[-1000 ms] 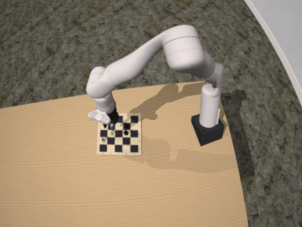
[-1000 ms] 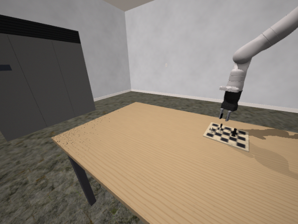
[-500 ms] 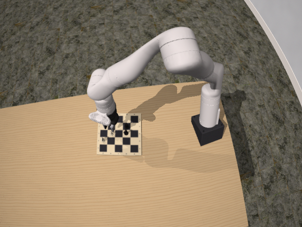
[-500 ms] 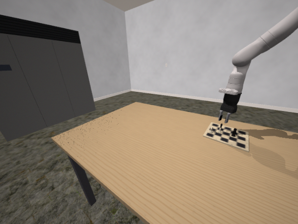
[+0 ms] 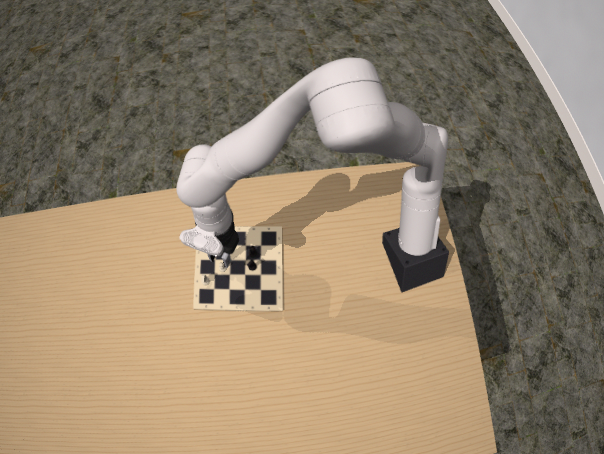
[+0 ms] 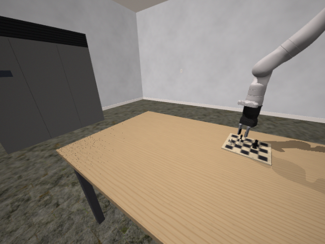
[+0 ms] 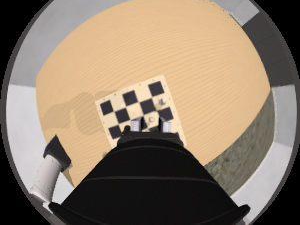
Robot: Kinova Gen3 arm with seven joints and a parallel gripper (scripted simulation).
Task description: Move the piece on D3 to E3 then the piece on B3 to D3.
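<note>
Now: hand 80 mm above the chessboard and 40 mm past it. From my hand the other things lie so: light piece (60 mm below, 50 mm ahead, 30 mm to the left).
</note>
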